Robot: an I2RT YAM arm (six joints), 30 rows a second.
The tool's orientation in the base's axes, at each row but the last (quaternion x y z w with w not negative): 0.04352 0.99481 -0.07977 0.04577; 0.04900 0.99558 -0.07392 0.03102; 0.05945 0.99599 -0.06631 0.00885; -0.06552 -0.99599 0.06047 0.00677; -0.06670 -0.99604 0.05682 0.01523; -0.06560 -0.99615 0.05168 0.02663; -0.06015 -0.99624 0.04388 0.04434; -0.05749 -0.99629 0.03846 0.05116
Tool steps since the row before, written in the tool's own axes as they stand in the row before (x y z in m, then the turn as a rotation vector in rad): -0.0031 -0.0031 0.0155 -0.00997 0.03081 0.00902; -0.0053 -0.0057 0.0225 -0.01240 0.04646 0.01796; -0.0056 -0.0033 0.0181 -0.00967 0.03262 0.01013; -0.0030 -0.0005 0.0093 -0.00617 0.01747 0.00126; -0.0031 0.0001 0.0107 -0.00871 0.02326 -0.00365; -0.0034 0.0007 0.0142 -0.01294 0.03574 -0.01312; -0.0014 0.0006 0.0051 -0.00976 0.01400 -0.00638; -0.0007 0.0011 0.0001 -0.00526 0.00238 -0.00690
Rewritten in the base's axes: 0.0041 -0.0058 -0.0145 0.01354 0.02804 -0.01266; 0.0059 -0.0095 -0.0210 0.01804 0.04188 -0.02357; 0.0053 -0.0063 -0.0174 0.01360 0.02962 -0.01407; 0.0027 -0.0020 -0.0092 0.00836 0.01623 -0.00340; 0.0027 -0.0015 -0.0107 0.01182 0.02214 0.00075; 0.0026 -0.0012 -0.0143 0.01817 0.03482 0.00863; 0.0010 0.0000 -0.0052 0.01187 0.01316 0.00422; 0.0008 0.0010 -0.0003 0.00619 0.00222 0.00613
